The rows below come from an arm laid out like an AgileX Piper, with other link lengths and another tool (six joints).
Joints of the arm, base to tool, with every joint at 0 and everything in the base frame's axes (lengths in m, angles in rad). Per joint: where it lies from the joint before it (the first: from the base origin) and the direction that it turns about. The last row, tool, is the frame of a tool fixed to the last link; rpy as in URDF.
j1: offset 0 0 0.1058 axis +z
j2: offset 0 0 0 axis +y
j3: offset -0.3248 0 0.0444 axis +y
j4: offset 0.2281 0 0.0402 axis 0.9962 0 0.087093
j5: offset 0 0 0 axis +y
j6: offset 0.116 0 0.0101 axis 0.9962 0 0.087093
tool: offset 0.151 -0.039 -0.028 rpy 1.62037 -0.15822 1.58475
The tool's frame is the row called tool.
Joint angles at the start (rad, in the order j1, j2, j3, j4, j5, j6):
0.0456 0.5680 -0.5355 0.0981 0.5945 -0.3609
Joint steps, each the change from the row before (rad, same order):
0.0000 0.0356 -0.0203 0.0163 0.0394 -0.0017
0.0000 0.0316 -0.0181 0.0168 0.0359 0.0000
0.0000 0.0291 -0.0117 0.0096 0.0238 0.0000
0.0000 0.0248 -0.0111 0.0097 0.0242 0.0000
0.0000 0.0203 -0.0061 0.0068 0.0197 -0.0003
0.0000 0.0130 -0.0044 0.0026 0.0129 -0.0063
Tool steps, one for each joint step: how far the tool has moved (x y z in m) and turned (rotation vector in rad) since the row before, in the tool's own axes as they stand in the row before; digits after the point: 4 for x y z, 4 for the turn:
0.0042 -0.0051 0.0037 0.0519 0.0205 0.0098
0.0044 -0.0047 0.0033 0.0465 0.0205 0.0117
0.0027 -0.0039 0.0036 0.0393 0.0135 0.0071
0.0028 -0.0038 0.0029 0.0360 0.0134 0.0069
0.0021 -0.0042 0.0029 0.0324 0.0104 0.0048
0.0008 -0.0023 0.0017 0.0208 0.0046 -0.0041

